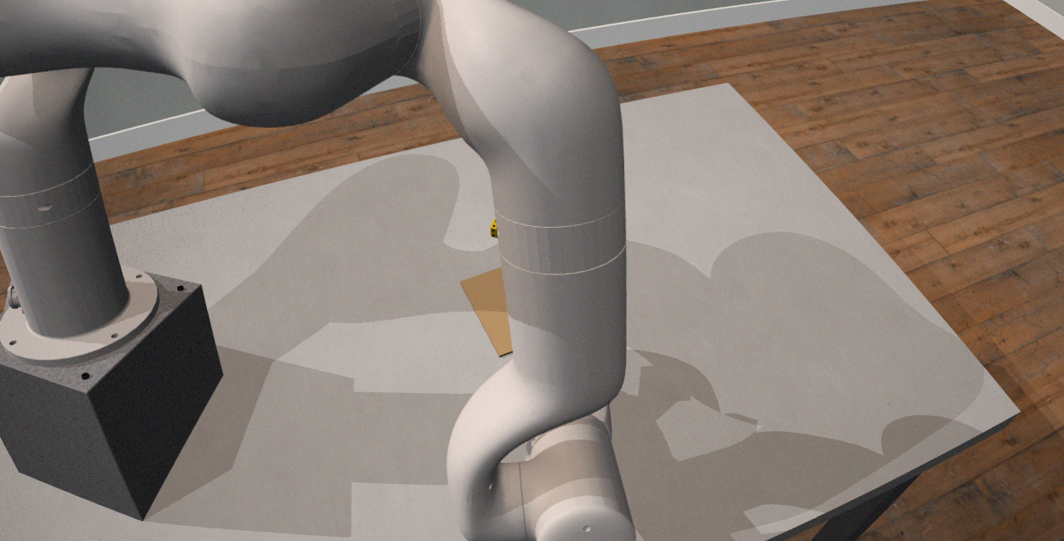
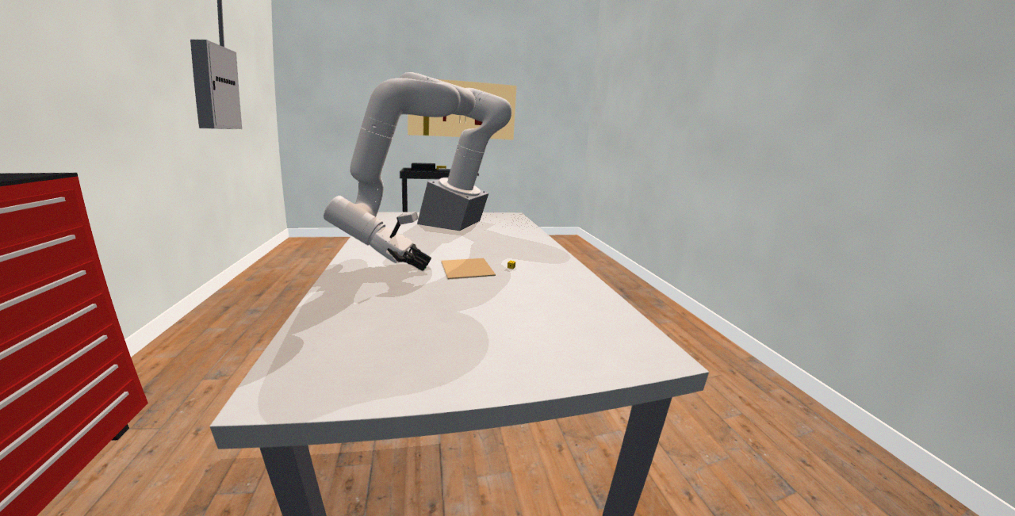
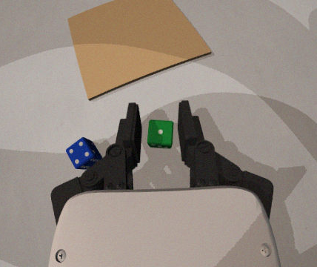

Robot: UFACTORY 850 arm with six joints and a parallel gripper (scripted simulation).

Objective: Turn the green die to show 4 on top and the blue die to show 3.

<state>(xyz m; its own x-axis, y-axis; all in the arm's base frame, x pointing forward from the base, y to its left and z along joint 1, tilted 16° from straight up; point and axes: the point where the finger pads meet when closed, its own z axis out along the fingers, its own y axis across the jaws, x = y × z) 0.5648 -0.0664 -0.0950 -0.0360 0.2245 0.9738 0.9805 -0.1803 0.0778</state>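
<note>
Right now the green die is 10 mm below my hand. Also, from my hand: blue die (70 mm behind, 10 mm below); then tan mat (10 mm behind, 140 mm to the left, 20 mm below); then yellow die (20 mm behind, 270 mm to the left, 10 mm below).
</note>
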